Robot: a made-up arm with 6 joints. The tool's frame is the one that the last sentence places.
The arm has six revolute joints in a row. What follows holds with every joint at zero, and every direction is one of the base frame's.
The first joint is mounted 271 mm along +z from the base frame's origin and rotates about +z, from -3.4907 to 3.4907 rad.
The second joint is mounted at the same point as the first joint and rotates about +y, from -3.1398 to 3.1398 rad.
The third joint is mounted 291 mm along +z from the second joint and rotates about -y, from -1.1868 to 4.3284 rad.
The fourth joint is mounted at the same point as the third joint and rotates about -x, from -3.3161 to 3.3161 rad.
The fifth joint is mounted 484 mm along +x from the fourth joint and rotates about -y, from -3.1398 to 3.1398 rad.
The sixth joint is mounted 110 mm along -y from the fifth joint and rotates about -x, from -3.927 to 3.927 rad.
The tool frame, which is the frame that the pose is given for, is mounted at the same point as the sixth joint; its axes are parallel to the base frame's.
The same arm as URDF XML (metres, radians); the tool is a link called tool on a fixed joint. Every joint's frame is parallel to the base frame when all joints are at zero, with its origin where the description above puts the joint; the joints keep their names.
<robot name="arm">
<joint name="tool_fixed" type="fixed"><parent link="link6"/><child link="tool"/><origin xyz="0 0 0"/></joint>
<joint name="joint 6" type="revolute"><parent link="link5"/><child link="link6"/><origin xyz="0 -0.11 0"/><axis xyz="-1 0 0"/><limit lower="-3.927" upper="3.927"/></joint>
<joint name="joint 5" type="revolute"><parent link="link4"/><child link="link5"/><origin xyz="0.484 0 0"/><axis xyz="0 -1 0"/><limit lower="-3.1398" upper="3.1398"/></joint>
<joint name="joint 4" type="revolute"><parent link="link3"/><child link="link4"/><origin xyz="0 0 0"/><axis xyz="-1 0 0"/><limit lower="-3.3161" upper="3.3161"/></joint>
<joint name="joint 3" type="revolute"><parent link="link2"/><child link="link3"/><origin xyz="0 0 0.291"/><axis xyz="0 -1 0"/><limit lower="-1.1868" upper="4.3284"/></joint>
<joint name="joint 2" type="revolute"><parent link="link1"/><child link="link2"/><origin xyz="0 0 0"/><axis xyz="0 1 0"/><limit lower="-3.1398" upper="3.1398"/></joint>
<joint name="joint 1" type="revolute"><parent link="base"/><child link="link1"/><origin xyz="0 0 0.271"/><axis xyz="0 0 1"/><limit lower="-3.4907" upper="3.4907"/></joint>
<link name="base"/>
<link name="link1"/>
<link name="link2"/>
<link name="link3"/>
<link name="link4"/>
<link name="link5"/>
<link name="link6"/>
<link name="tool"/>
</robot>

